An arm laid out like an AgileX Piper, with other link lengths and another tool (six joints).
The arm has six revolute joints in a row. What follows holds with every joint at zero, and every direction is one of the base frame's. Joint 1 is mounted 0.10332 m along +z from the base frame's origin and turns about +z. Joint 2 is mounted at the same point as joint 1 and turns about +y. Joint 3 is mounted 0.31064 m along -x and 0.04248 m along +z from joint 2 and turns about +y. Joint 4 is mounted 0.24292 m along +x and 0.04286 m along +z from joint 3 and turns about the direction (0.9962, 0, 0.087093). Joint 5 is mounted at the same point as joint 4 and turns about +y. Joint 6 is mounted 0.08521 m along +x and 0.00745 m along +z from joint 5 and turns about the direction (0.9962, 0, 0.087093). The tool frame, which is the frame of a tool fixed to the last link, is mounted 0.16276 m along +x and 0.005 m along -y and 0.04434 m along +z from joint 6; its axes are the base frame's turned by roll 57.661, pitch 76.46 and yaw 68.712 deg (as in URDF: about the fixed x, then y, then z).
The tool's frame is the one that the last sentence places.
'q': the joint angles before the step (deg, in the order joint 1, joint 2, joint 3, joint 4, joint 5, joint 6). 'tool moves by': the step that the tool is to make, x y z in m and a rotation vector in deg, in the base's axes. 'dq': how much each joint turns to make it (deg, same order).
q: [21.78, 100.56, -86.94, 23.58, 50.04, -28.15]
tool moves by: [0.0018, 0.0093, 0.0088, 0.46, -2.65, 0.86]
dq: [1.21, -0.36, 0.01, -0.08, -2.26, -0.67]
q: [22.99, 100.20, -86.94, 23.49, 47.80, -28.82]
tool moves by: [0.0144, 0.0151, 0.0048, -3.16, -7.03, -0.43]
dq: [4.37, 0.82, -0.08, -8.59, -7.29, 4.89]
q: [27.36, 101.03, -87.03, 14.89, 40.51, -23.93]
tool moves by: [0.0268, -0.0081, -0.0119, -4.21, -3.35, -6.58]
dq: [2.78, 2.97, -1.25, -15.90, -3.87, 15.64]
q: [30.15, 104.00, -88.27, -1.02, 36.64, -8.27]
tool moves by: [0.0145, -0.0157, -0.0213, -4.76, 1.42, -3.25]
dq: [-0.02, 3.28, -2.55, -7.26, 3.19, 5.78]
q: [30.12, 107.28, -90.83, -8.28, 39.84, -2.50]
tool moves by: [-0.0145, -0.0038, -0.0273, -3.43, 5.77, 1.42]
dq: [0.00, 1.47, -0.58, 1.93, 5.60, -3.11]
